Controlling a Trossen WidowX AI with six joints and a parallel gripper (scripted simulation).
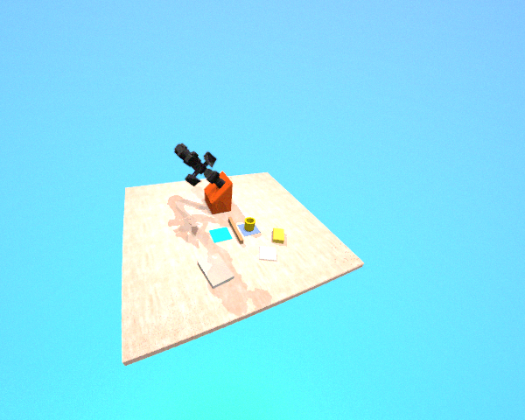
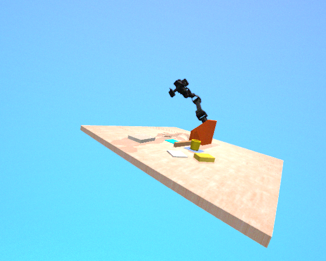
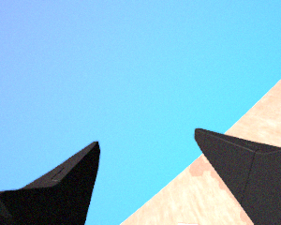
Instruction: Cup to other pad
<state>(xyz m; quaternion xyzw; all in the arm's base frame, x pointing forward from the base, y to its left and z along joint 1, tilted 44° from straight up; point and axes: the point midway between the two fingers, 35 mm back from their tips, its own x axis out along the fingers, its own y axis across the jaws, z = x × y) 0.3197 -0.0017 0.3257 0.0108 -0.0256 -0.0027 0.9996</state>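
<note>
Right now the yellow cup is 10 mm behind my gripper tip, 290 mm to the left of it and 420 mm below it. Round my gripper tip: white slab: 210 mm ahead, 40 mm to the right, 440 mm below; then wooden bar: 20 mm behind, 190 mm to the left, 450 mm below; then cyan pad: 30 mm behind, 100 mm to the left, 460 mm below.
</note>
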